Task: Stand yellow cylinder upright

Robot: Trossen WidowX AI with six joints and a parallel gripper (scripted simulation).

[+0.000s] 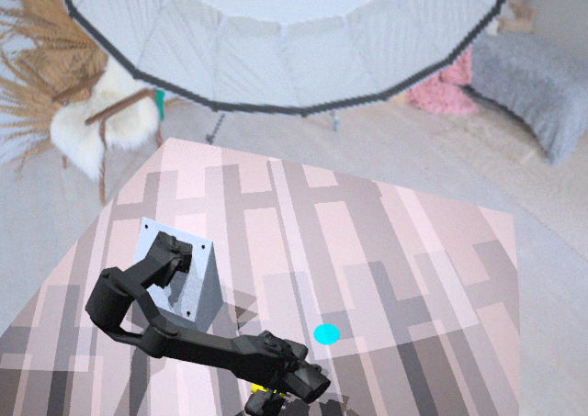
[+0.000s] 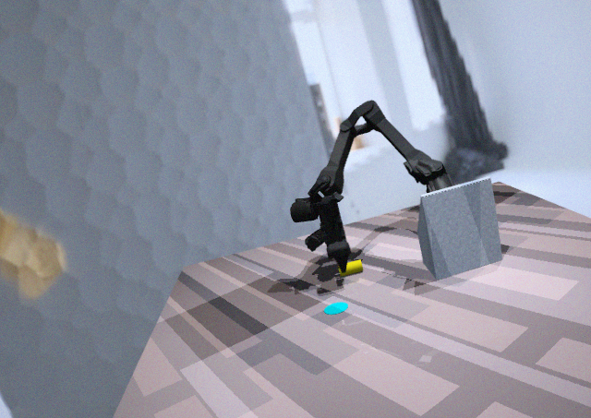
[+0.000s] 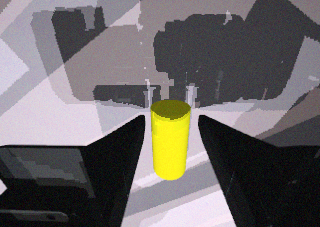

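The cyan circle lies 60 mm ahead of my gripper tip, 200 mm to the left of it and 20 mm below it. Round my gripper tip: yellow cylinder (20 mm behind).
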